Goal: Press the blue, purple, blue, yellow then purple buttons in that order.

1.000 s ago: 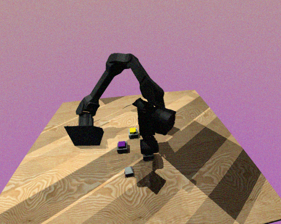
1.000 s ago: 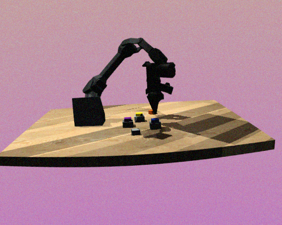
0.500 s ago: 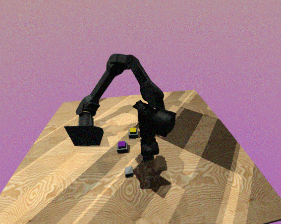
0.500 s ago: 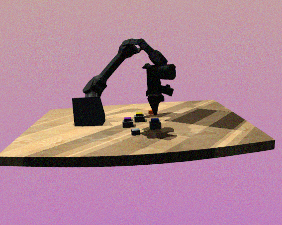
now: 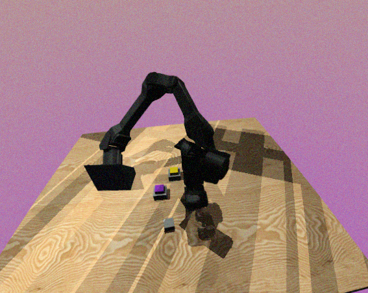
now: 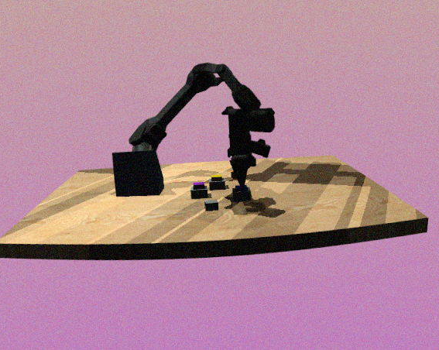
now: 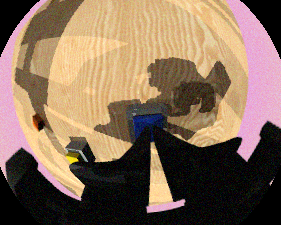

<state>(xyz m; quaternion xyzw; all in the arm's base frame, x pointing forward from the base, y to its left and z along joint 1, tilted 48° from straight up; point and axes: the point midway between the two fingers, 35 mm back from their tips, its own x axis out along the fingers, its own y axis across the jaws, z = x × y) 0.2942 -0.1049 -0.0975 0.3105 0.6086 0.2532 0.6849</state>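
My gripper tip is now 10 mm above the blue button. Also, from my gripper tip: yellow button (60 mm behind, 140 mm to the left); small grey block (90 mm behind, 70 mm to the right, 20 mm below); purple button (120 mm behind, 60 mm to the left).
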